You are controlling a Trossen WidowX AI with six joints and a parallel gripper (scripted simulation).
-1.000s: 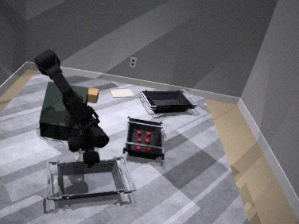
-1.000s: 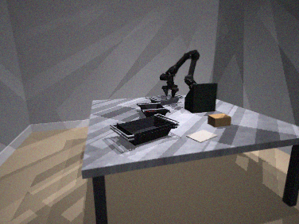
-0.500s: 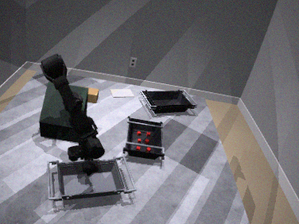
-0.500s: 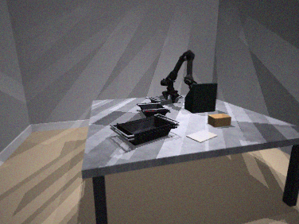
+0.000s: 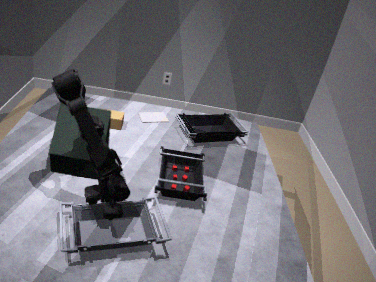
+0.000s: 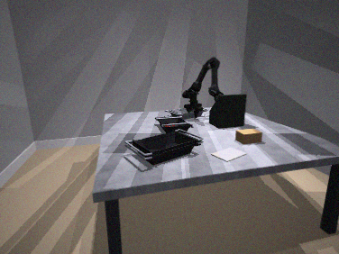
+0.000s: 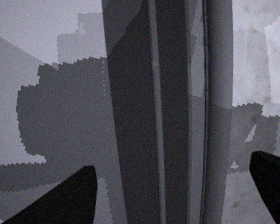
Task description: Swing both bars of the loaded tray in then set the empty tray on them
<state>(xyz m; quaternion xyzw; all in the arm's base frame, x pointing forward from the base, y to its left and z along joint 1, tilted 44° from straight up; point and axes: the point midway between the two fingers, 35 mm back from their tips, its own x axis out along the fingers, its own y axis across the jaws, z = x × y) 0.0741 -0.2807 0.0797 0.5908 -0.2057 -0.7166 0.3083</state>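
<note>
Now: gripper tip 80 mm to the left of the loaded tray, 30 mm below it and 20 mm short of it. The rest, counted from my gripper tip: brown block (610 mm to the left, 40 mm behind, 20 mm above); flat white card (720 mm to the left, 180 mm ahead, 10 mm below).
</note>
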